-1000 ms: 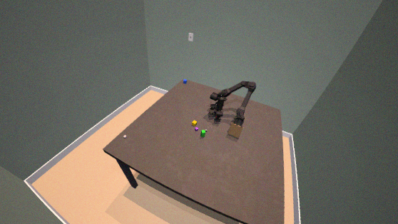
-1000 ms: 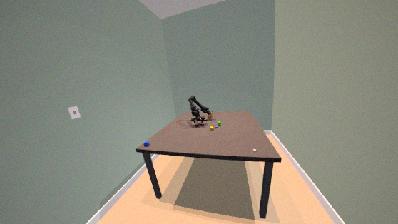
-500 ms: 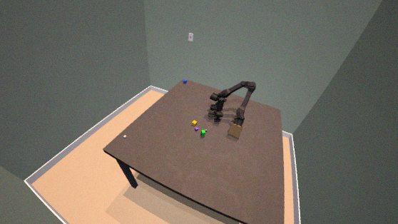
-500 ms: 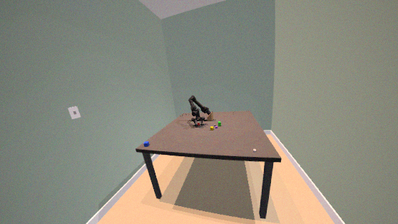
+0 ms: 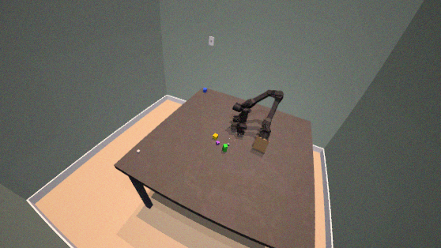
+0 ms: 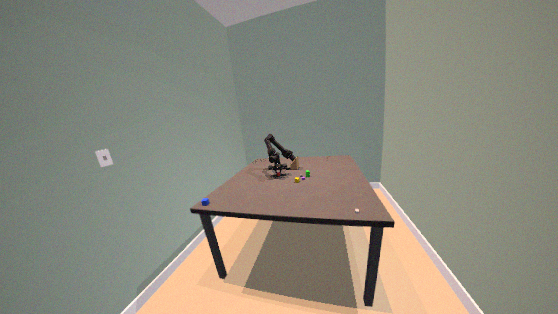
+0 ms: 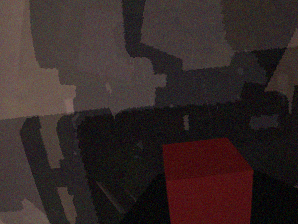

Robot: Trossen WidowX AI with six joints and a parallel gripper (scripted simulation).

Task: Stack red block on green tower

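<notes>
My gripper tip is 25 cm to the right of the purple block and 13 cm short of it. Also, from my gripper tip: red block (1 cm above); then yellow block (20 cm to the left, 17 cm ahead, 1 cm above); then blue block (54 cm ahead, 47 cm to the right, 1 cm above).
</notes>
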